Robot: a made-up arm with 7 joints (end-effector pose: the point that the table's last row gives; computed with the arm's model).
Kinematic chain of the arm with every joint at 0, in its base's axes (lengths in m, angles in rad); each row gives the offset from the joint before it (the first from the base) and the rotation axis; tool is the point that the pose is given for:
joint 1: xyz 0 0 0.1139 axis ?
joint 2: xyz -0.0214 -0.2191 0 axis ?
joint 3: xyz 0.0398 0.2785 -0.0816 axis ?
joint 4: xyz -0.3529 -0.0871 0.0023 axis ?
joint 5: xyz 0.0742 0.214 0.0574 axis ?
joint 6: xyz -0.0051 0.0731 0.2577 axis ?
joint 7: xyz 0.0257 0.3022 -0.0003 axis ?
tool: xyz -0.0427 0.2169 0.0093
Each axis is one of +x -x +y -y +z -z.
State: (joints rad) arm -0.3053 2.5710 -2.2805 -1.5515 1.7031 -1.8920 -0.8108
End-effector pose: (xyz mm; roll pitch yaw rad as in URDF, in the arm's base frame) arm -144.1 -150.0 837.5 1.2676 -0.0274 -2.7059
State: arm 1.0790 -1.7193 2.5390 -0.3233 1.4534 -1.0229 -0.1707
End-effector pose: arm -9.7 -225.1 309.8 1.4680 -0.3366 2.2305
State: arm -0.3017 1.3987 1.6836 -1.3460 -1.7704 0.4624 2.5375
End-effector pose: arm 53.0 -310.1 391.2 -1.0470 -0.6912 -0.0112
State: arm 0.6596 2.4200 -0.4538 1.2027 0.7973 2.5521 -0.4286
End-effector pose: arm -580.7 -946.2 544.2 2.6546 -0.8934 -0.0210
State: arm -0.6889 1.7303 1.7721 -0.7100 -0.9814 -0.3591 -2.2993
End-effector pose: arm -46.6 -406.7 752.0 -0.0164 0.1708 0.1977
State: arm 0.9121 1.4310 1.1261 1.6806 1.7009 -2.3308 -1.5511
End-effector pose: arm 563.9 -382.5 1088.0 1.3333 -0.3461 0.1317
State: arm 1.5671 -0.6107 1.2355 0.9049 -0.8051 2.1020 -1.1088
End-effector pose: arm -821.5 749.9 71.9 2.5804 -0.1930 -1.9296
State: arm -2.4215 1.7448 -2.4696 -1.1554 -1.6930 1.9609 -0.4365
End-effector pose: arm -194.4 -752.2 196.6 0.3059 -0.7624 2.4745
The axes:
joint 1: +y
joint 2: +x
joint 3: -z
joint 4: -y
joint 5: -z
joint 6: +y
joint 7: +x

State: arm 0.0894 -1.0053 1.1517 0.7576 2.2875 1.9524 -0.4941
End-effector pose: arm -228.9 470.1 117.1 1.2913 -0.2092 -0.8984
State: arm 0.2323 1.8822 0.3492 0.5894 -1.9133 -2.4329 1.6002
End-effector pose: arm -494.2 -253.3 625.9 -1.9805 0.7612 -2.4536
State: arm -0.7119 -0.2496 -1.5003 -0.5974 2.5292 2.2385 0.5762
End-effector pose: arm 382.0 53.6 291.2 1.2299 1.1651 -0.6175
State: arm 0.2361 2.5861 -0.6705 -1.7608 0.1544 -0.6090 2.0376
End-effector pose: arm -41.2 -701.5 621.0 -2.4389 -0.8227 0.5317
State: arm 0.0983 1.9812 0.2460 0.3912 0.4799 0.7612 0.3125
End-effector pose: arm 87.3 -967.4 788.2 2.7974 0.4157 0.6765
